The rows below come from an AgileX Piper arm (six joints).
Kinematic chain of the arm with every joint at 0, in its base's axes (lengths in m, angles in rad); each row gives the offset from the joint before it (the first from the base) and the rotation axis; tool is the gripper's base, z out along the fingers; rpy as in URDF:
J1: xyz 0 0 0.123 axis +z
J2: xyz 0 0 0 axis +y
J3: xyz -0.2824 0 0.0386 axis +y
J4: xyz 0.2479 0 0.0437 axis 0.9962 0 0.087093
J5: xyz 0 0 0 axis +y
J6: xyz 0.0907 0 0.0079 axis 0.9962 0 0.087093
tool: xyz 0 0 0 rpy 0 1.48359 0
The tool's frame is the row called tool.
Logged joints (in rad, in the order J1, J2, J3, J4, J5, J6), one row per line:
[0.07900 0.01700 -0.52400 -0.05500 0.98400 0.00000]
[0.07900 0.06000 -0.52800 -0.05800 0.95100 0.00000]
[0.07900 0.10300 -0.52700 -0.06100 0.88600 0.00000]
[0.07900 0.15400 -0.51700 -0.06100 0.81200 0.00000]
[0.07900 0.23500 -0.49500 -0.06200 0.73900 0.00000]
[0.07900 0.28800 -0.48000 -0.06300 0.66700 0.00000]
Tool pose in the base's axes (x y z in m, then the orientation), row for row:
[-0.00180 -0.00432 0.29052 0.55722 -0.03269 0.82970 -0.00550]
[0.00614 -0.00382 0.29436 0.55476 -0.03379 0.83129 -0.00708]
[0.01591 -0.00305 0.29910 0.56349 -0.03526 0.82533 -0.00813]
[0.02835 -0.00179 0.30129 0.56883 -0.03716 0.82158 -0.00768]
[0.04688 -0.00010 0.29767 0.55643 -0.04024 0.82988 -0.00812]
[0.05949 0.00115 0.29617 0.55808 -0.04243 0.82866 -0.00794]
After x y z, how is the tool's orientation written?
As a quaternion, w x y z.
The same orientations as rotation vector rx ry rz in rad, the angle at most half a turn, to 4 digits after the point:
[-0.0771 1.9580 -0.0130]
[-0.0798 1.9637 -0.0167]
[-0.0830 1.9425 -0.0191]
[-0.0873 1.9294 -0.0180]
[-0.0950 1.9590 -0.0192]
[-0.1001 1.9548 -0.0187]

